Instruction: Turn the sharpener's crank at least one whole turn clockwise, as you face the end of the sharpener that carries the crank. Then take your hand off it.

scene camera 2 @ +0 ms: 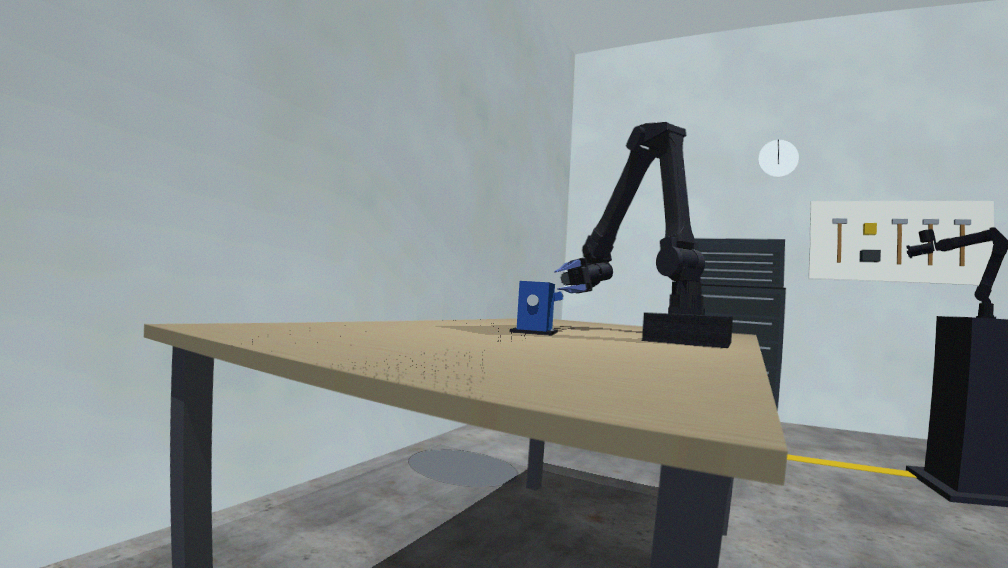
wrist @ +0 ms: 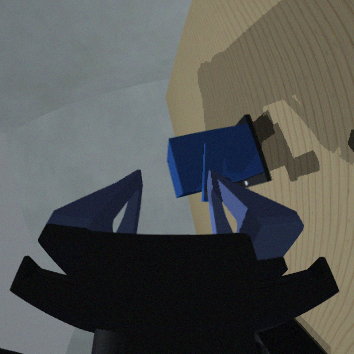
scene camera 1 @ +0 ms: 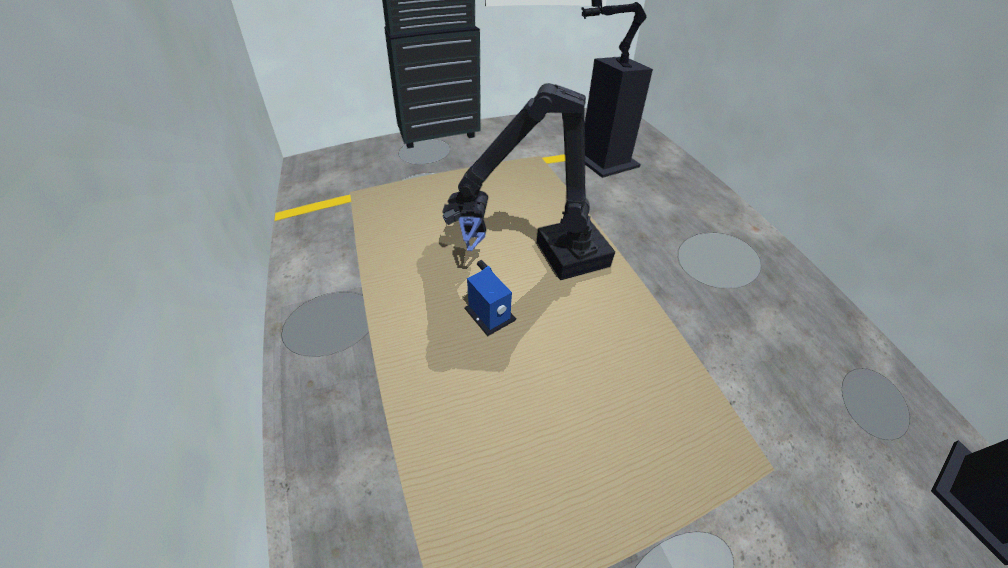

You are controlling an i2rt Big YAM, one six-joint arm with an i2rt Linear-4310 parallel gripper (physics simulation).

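Pixels of known places: gripper, fingertip midpoint: [scene camera 2: 556, 280] [wrist: 174, 176] [scene camera 1: 468, 246]; arm's base, origin of the base link: [scene camera 2: 685, 314] [scene camera 1: 577, 245].
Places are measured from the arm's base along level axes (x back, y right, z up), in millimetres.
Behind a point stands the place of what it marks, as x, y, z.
Note:
The blue sharpener [scene camera 1: 488, 296] @(-392, -99, 58) [scene camera 2: 534, 306] @(-360, -120, -3) [wrist: 220, 155] @(-373, 16, 5) stands upright on its dark base on the table. Its crank is on the end facing my gripper. The crank arm [wrist: 204, 175] shows as a thin blue bar in the wrist view, and the black crank knob [scene camera 1: 482, 265] @(-342, 34, 35) shows in scene camera 1. In the wrist view the knob is hidden, and the right finger overlaps the crank's side of the sharpener. My gripper [scene camera 1: 469, 245] @(-359, 94, 72) [scene camera 2: 557, 280] @(-359, 94, 72) [wrist: 174, 176] @(-359, 94, 72) is partly open with nothing between its fingers. It hangs off the crank end, slightly above the crank and apart from it.
The arm's black base [scene camera 1: 575, 252] @(-41, -37, 15) [scene camera 2: 687, 329] @(3, -73, -34) stands on the wooden table [scene camera 1: 564, 437] @(-394, -503, -70) [scene camera 2: 599, 381] @(-116, -704, -70). A dark drawer cabinet [scene camera 1: 437, 84] [scene camera 2: 747, 310] stands behind the table. A second arm stands on a black pedestal [scene camera 1: 617, 116] [scene camera 2: 969, 402] beyond the table.

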